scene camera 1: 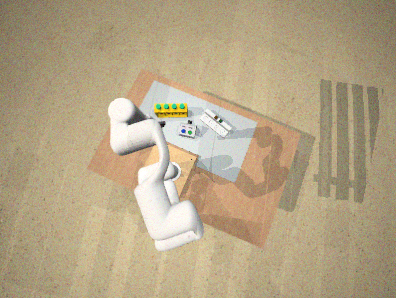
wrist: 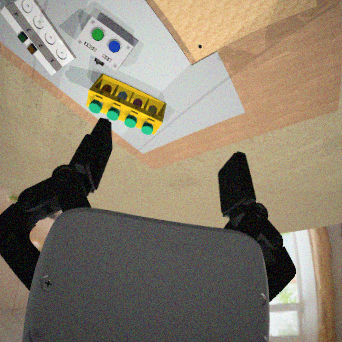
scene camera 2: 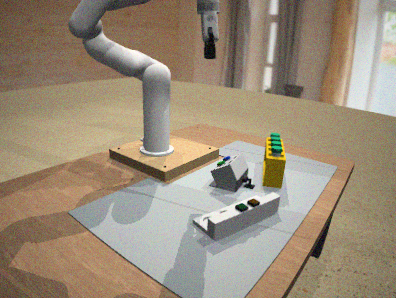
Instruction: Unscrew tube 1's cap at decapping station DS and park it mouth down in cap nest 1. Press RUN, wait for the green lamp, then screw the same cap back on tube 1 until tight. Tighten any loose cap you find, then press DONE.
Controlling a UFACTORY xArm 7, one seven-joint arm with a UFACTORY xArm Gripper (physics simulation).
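Frame: origin at the arm's base, x ahead, y left, z up, level; centimetres.
Seen in the pictures: gripper, fingertip midpoint: (wrist: 171, 147) (scene camera 2: 209, 58); arm's base, origin of the base link: (scene camera 2: 156, 150).
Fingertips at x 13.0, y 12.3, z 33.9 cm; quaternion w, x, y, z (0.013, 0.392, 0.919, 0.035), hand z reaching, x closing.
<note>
Offsets run from my fingertips to a thing's top centre. "pt": to the spot under its first point. Level surfaces: height alone.
A yellow rack @[dy +7.8, dx +24.1, dz -26.9 cm] (scene camera 1: 171, 114) (scene camera 2: 273, 172) (wrist: 160, 121) holds several tubes with green caps; labels are too blurred to tell which is tube 1. A white block @[dy -23.4, dx +30.9, dz -31.8 cm] (scene camera 1: 216, 125) (scene camera 2: 245, 216) (wrist: 47, 59) has a row of round nests, which look empty in the wrist view. Its green lamp @[dy -26.0, dx +33.2, dz -31.8 cm] (scene camera 2: 241, 207) (wrist: 22, 36) looks dark, beside an amber lamp @[dy -22.1, dx +34.1, dz -31.8 cm] (scene camera 2: 253, 202) (wrist: 32, 49). A control box @[dy -8.3, dx +17.3, dz -28.8 cm] (scene camera 2: 235, 176) (wrist: 106, 42) carries a green button @[dy -11.1, dx +15.7, dz -29.7 cm] (wrist: 98, 34) and a blue button @[dy -6.7, dx +14.5, dz -29.7 cm] (wrist: 114, 46). My gripper (scene camera 2: 210, 56) (wrist: 171, 147) is open and empty, high above the table.
A grey mat @[dz -37.2 cm] (scene camera 1: 240, 145) (scene camera 2: 130, 220) lies under the rack, block and box on the wooden table @[dz -37.5 cm] (scene camera 1: 260, 200) (scene camera 2: 45, 225). A small black piece @[pt dy -6.8, dx +24.0, dz -36.7 cm] (scene camera 2: 249, 185) (wrist: 99, 61) stands beside the control box. The arm's wooden base (scene camera 2: 190, 159) (wrist: 195, 30) is at the mat's edge.
</note>
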